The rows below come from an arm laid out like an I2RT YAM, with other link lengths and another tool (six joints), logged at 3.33 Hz.
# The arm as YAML. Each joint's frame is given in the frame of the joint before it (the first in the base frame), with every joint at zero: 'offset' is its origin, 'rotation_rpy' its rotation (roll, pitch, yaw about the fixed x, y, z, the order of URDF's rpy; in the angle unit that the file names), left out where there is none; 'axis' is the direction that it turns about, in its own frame. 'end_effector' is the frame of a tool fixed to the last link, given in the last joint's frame.
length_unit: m
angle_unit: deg
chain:
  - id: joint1
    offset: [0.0, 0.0, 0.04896]
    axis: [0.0, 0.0, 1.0]
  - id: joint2
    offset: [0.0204, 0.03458, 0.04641]
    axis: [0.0, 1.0, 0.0]
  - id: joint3
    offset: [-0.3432, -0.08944, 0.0]
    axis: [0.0, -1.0, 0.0]
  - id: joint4
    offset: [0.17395, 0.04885, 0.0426]
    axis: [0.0, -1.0, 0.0]
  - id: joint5
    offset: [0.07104, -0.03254, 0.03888]
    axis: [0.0, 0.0, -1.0]
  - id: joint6
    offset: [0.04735, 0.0, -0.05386]
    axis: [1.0, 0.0, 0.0]
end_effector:
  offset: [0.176, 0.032, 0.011]
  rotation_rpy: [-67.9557, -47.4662, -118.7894]
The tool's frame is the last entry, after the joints.
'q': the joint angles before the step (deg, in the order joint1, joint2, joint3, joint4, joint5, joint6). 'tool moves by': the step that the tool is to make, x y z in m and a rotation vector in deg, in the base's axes. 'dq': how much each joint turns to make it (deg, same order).
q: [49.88 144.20 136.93 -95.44 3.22 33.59]
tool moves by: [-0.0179 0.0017 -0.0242 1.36 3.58 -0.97]
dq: [0.03 -1.35 -11.90 9.28 -3.75 0.14]
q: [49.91 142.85 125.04 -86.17 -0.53 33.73]
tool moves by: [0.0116 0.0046 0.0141 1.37 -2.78 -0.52]
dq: [-0.16 -1.06 2.81 -1.03 1.13 0.62]
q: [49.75 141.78 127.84 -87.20 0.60 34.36]
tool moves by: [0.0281 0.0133 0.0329 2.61 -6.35 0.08]
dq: [-0.05 0.30 12.58 -6.19 3.14 0.31]
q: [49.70 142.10 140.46 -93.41 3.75 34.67]
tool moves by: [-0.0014 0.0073 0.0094 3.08 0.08 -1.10]
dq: [-0.27 -1.86 -1.63 2.03 -2.11 0.69]
